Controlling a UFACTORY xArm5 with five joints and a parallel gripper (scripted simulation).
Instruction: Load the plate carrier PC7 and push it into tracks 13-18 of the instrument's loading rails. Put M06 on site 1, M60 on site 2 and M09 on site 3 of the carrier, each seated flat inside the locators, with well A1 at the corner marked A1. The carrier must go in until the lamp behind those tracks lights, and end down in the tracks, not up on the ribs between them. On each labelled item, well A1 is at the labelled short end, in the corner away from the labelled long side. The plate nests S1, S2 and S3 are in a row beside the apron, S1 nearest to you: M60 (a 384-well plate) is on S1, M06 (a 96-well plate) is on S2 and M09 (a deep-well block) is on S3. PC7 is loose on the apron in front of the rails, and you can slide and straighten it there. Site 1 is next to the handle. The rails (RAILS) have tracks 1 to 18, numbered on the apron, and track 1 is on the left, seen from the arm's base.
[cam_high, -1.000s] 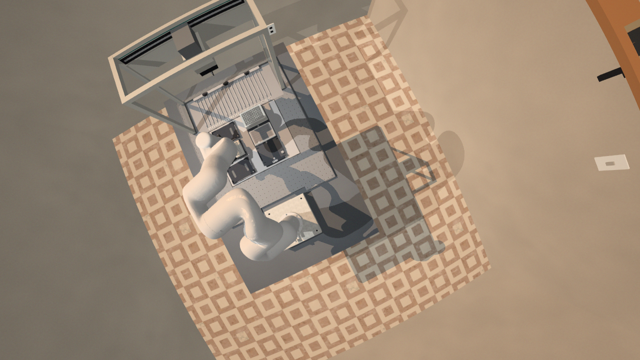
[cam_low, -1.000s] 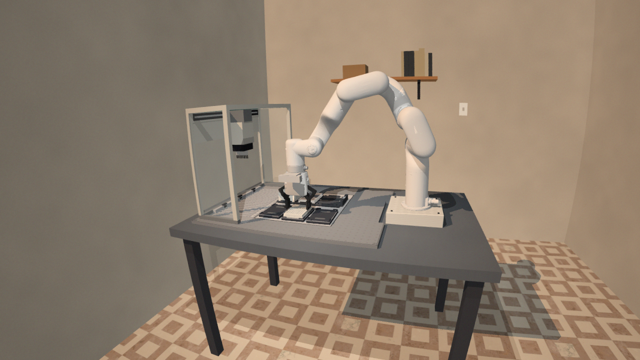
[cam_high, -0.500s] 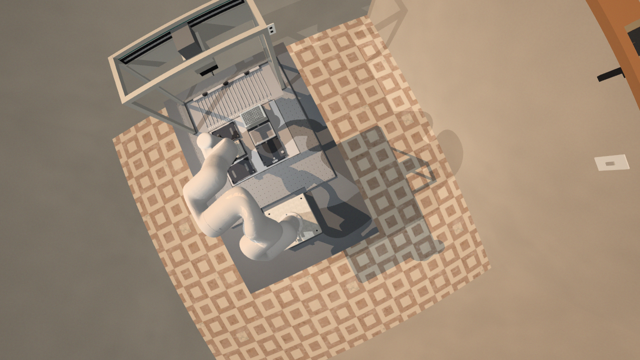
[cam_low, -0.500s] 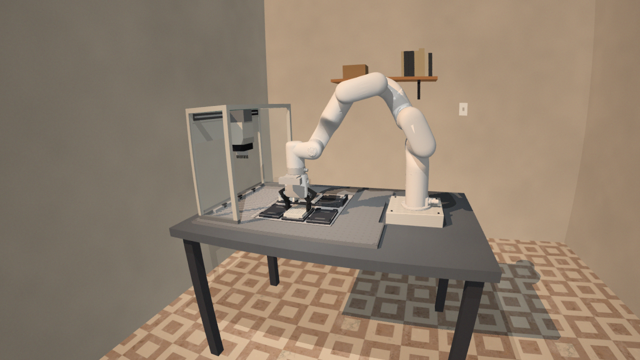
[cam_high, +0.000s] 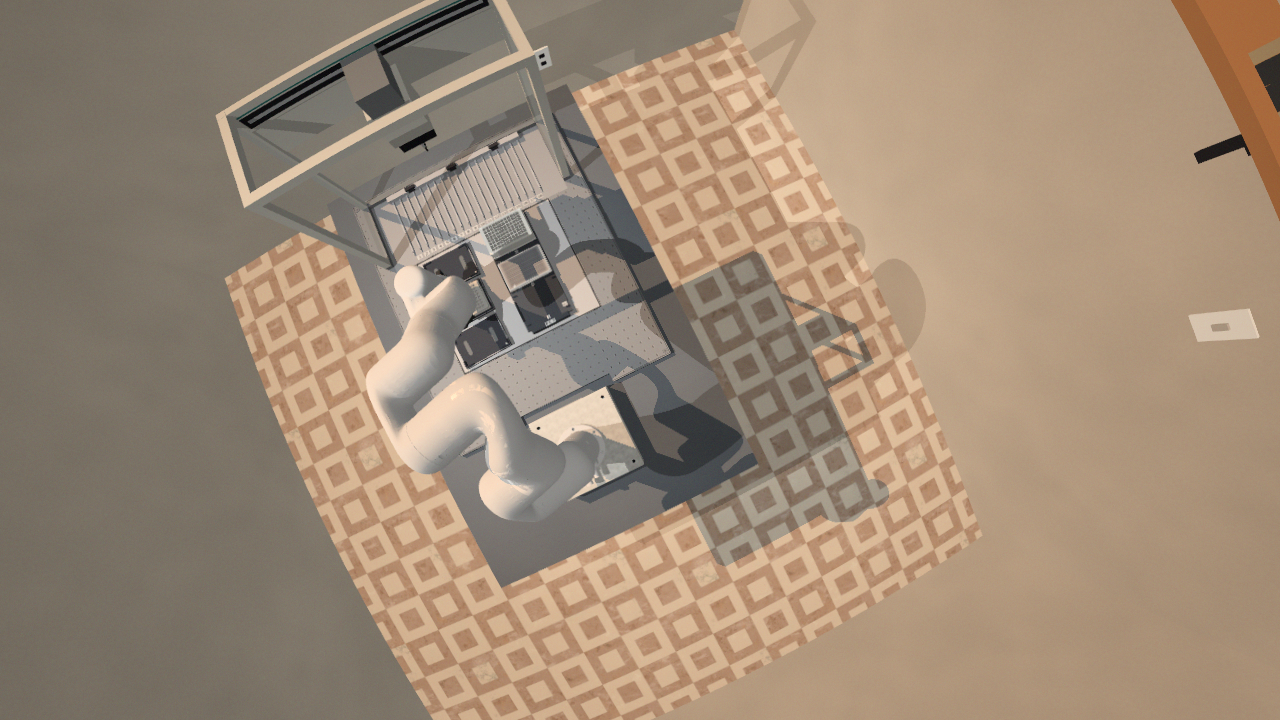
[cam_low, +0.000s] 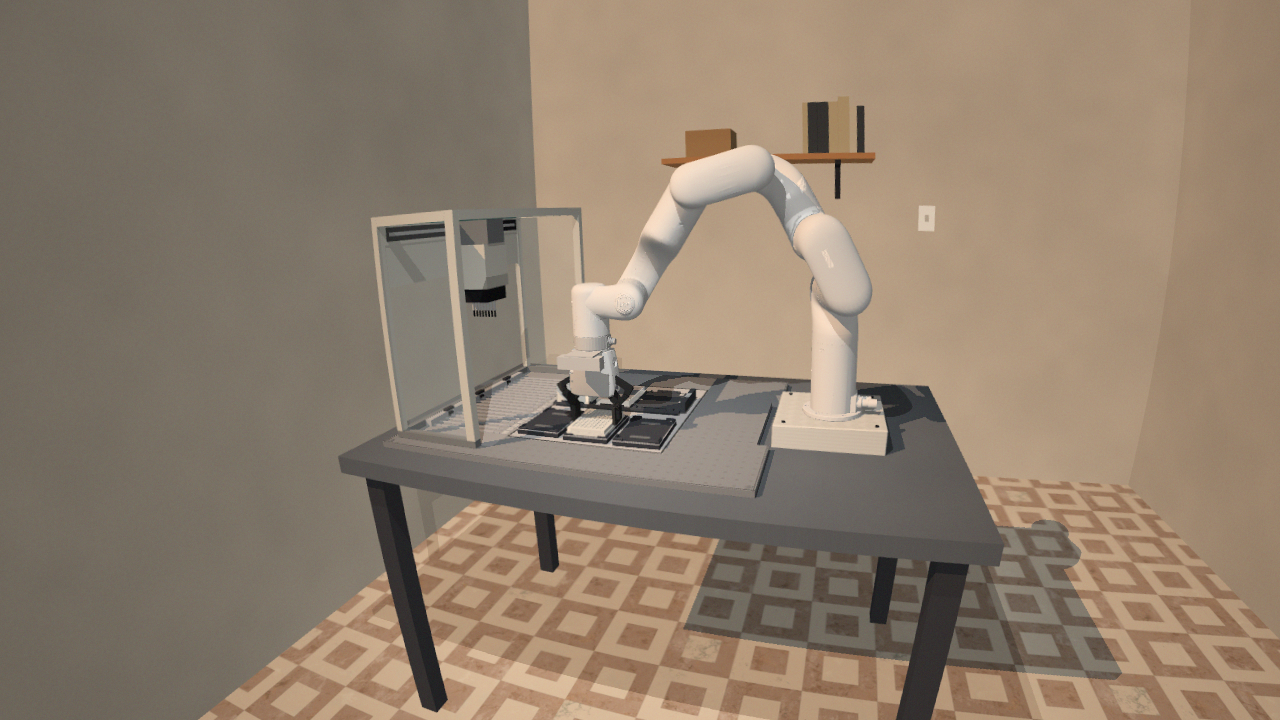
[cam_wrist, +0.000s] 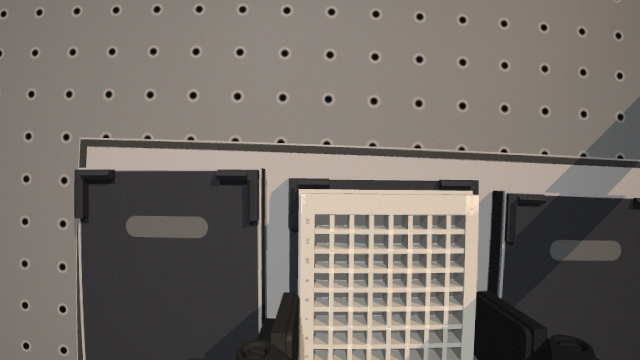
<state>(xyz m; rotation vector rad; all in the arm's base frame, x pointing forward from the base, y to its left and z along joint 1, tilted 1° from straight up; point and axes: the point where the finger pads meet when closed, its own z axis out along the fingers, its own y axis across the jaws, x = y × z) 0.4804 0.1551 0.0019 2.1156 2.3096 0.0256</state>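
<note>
The white plate is 10 mm below my hand. Round my hand: plate carrier PC7: 190 mm to the right, 20 mm ahead, 10 mm below; plate nest S3: 110 mm ahead, 20 mm below; plate nest S1: 110 mm behind, 20 mm below, 10 mm to the right.
</note>
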